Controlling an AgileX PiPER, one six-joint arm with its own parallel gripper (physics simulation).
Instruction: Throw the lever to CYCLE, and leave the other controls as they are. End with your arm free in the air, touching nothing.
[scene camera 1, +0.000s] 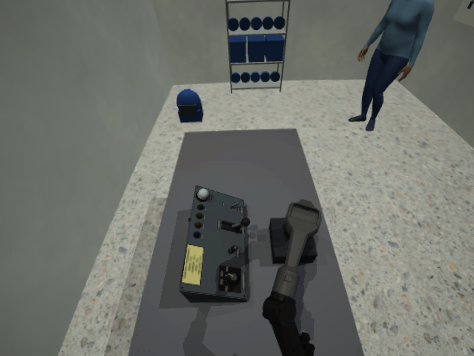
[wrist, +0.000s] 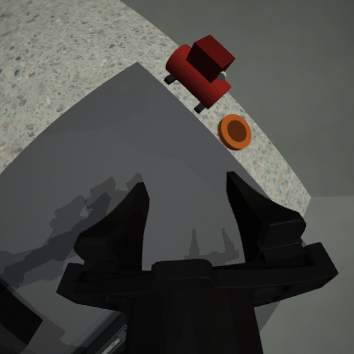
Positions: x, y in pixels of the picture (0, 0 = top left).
Labels:
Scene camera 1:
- control panel: 207, 259
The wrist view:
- my gripper: 185, 185

